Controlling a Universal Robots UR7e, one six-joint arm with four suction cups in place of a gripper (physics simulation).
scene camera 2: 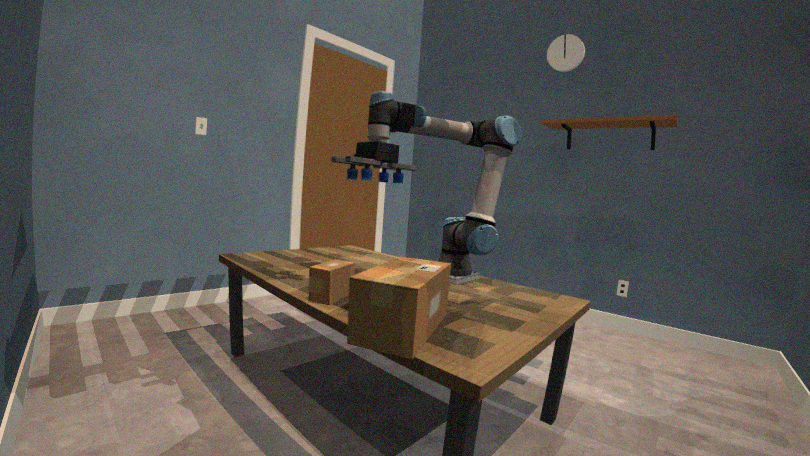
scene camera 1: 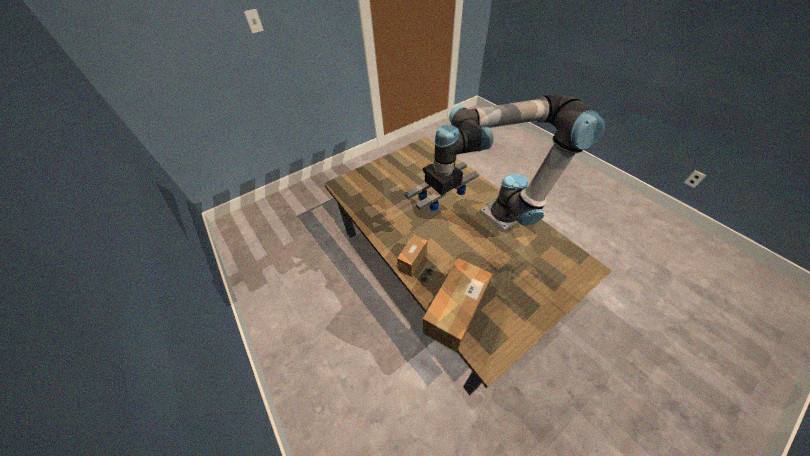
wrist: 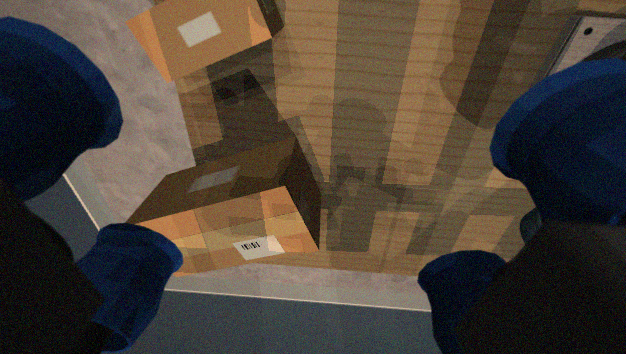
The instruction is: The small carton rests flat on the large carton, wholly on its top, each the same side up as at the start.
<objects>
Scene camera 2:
large carton: 394, 308, on the table
small carton: 328, 282, on the table
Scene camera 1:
large carton: 447, 320
small carton: 414, 252
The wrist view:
my suction head: 555, 139
large carton: 261, 204
small carton: 178, 45
</objects>
